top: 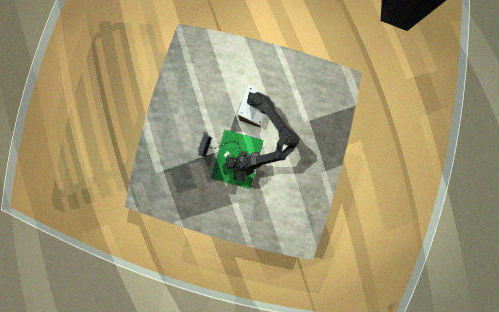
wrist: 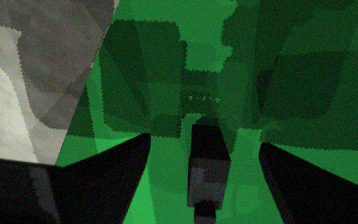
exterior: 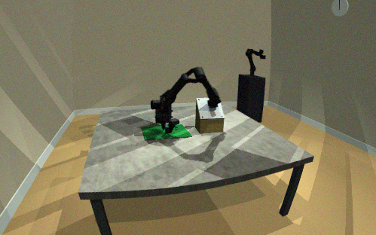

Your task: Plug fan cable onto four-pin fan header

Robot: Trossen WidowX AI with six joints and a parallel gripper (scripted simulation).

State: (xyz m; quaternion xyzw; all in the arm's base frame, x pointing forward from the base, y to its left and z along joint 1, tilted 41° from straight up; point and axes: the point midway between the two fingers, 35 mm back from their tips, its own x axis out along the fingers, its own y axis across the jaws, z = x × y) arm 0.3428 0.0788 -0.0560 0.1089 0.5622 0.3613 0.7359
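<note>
The green board is 40 mm to the right of my gripper tip and 30 mm below it. Also, from my gripper tip: white four-pin header 100 mm to the right, 20 mm below, 10 mm behind; then dark plug 10 mm behind, 10 mm above; then dark fan 230 mm to the right, 40 mm above, 30 mm behind.
</note>
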